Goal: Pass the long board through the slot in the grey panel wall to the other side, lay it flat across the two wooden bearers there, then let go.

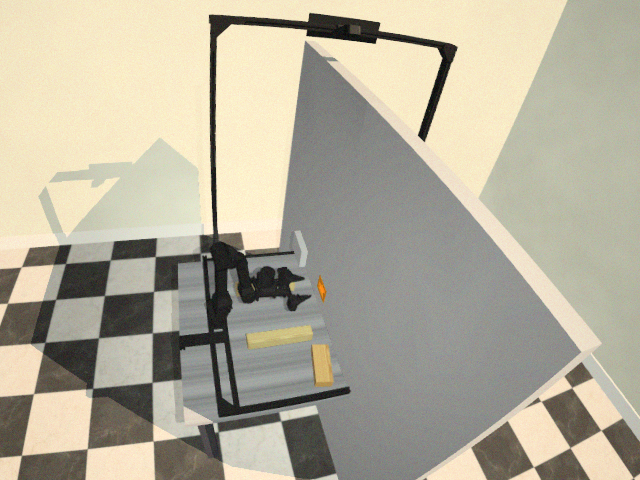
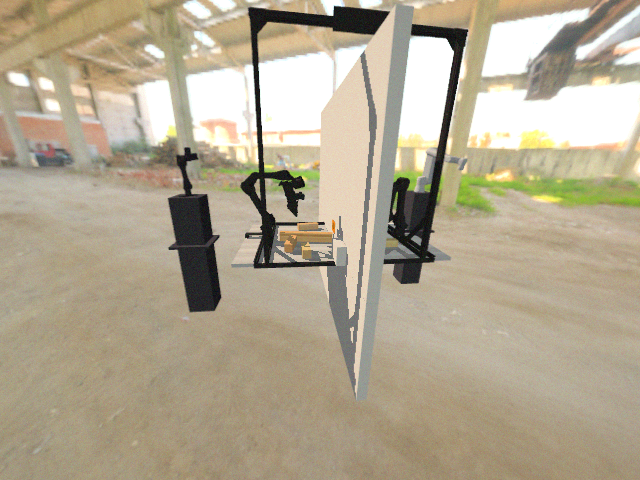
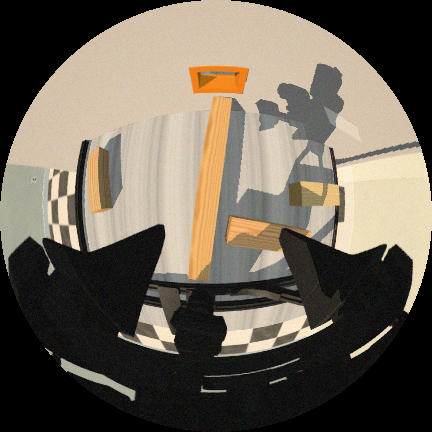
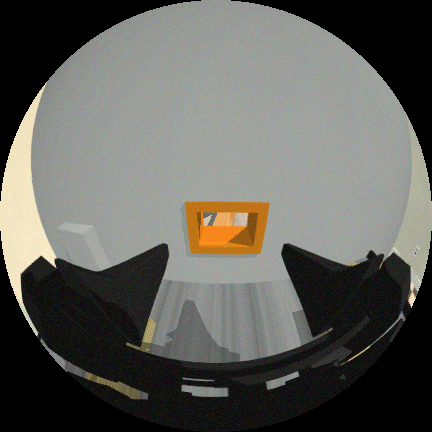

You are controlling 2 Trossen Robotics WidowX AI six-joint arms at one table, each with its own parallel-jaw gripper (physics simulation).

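Seen in the pictures: left gripper, fingertip midpoint: (image 2: 297, 214) (image 3: 224, 232); right gripper, fingertip midpoint: (image 1: 307, 287) (image 4: 227, 250); left arm's base at its link origin: (image 3: 200, 300); right arm's base at its link origin: (image 1: 217, 322) (image 2: 399, 235).
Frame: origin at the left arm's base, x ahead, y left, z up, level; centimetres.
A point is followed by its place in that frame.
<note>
The long board (image 2: 312, 237) @[x 29.3, y -5.2, z 1.2 cm] (image 3: 210, 180) @[x 24.9, y -3.0, z 4.0 cm] lies on the table on the left arm's side of the grey panel wall (image 1: 413, 232) @[x 48.2, y 33.9, z 72.6 cm] (image 2: 346, 155) @[x 43.3, y -29.6, z 51.7 cm] (image 3: 125, 60) @[x 43.2, y 9.0, z 17.3 cm] (image 4: 225, 125) @[x 48.3, y -4.7, z 19.8 cm]. Its far end is near the wall, below the orange-framed slot (image 3: 194, 79) @[x 43.0, y -0.4, z 8.7 cm] (image 4: 227, 206) @[x 48.4, y -4.4, z 11.3 cm]. My left gripper (image 2: 294, 212) @[x 19.4, y -4.1, z 16.0 cm] (image 3: 224, 232) @[x 19.4, y -4.1, z 16.0 cm] is open and empty above the board. My right gripper (image 1: 307, 287) @[x 54.5, y -4.6, z 10.2 cm] (image 4: 227, 250) @[x 54.5, y -4.6, z 10.2 cm] is open and empty on the other side, facing the slot. One pale wooden bearer (image 1: 279, 336) @[x 69.0, y 11.7, z 2.5 cm] lies there; the other is mostly hidden under the right arm.
Beside the long board lie a block (image 2: 308, 226) @[x 28.8, y 22.6, z 0.7 cm] (image 3: 100, 177) @[x 28.5, y 22.6, z 1.5 cm], another block (image 2: 290, 243) @[x 15.0, y -20.9, z 3.1 cm] (image 3: 252, 234) @[x 16.1, y -9.8, z 3.1 cm] and a pale block (image 2: 306, 252) @[x 23.6, y -32.0, z 1.7 cm] (image 3: 320, 197) @[x 22.8, y -25.0, z 3.1 cm]. A shorter wood block (image 1: 322, 365) @[x 56.0, y 26.5, z 1.9 cm] lies near the wall on the right arm's side. A light bracket (image 1: 301, 249) @[x 50.8, y -28.9, z 7.8 cm] (image 2: 340, 254) @[x 40.2, y -41.5, z 4.1 cm] stands at the wall.
</note>
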